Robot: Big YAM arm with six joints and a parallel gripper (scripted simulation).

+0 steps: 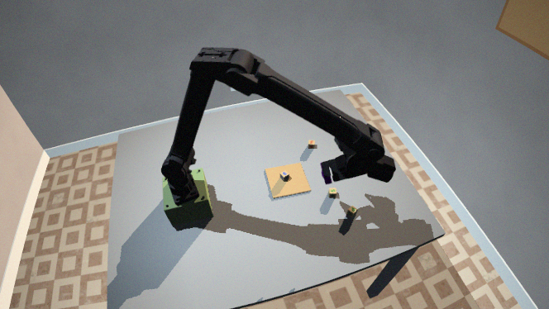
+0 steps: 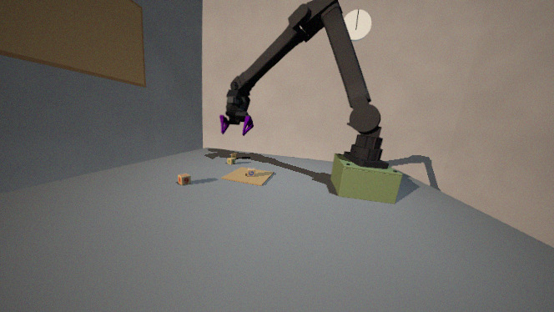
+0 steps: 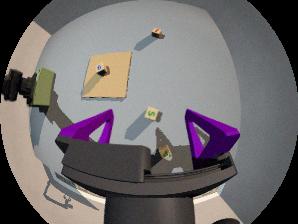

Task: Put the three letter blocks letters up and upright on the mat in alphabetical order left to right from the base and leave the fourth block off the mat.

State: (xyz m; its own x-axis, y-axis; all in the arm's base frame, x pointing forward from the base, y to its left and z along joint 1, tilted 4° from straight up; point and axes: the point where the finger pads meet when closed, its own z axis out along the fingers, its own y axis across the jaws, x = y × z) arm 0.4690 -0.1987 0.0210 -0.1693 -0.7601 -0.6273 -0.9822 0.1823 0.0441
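Now: hand 100 mm past the tan mat, 140 mm to the right of it and 140 mm above it. Also, from my hand: block 20 mm ahead, 100 mm to the right, 130 mm below.
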